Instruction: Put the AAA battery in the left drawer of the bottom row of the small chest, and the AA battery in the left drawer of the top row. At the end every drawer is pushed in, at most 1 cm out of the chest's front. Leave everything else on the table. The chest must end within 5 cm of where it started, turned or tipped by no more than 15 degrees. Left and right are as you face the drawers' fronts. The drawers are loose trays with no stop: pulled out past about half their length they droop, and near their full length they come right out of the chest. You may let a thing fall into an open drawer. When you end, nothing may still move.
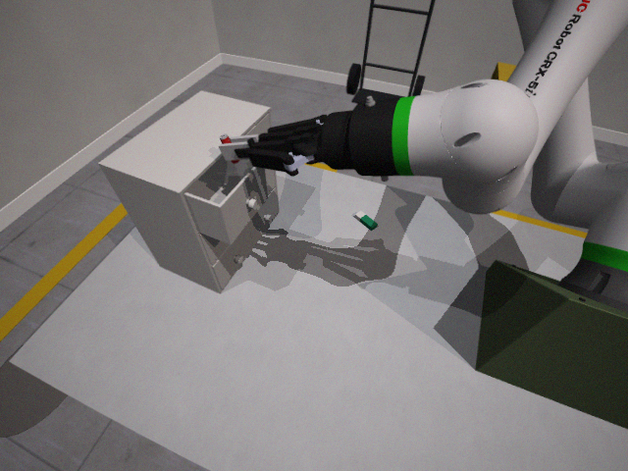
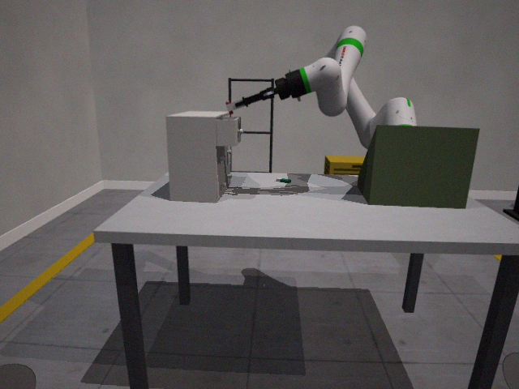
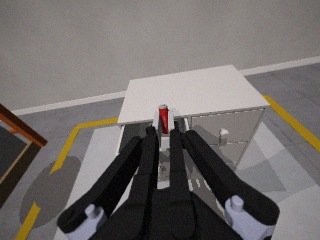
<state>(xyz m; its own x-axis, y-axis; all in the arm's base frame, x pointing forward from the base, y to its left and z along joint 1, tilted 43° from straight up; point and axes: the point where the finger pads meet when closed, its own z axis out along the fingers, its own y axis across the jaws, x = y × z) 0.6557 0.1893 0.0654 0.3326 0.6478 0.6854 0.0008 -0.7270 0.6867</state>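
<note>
The red battery lies 2 cm ahead of my hand and 1 cm below it. From my hand the other things lie so: green-and-white battery 35 cm below, 26 cm to the right, 17 cm behind; green battery 34 cm below, 13 cm ahead.
</note>
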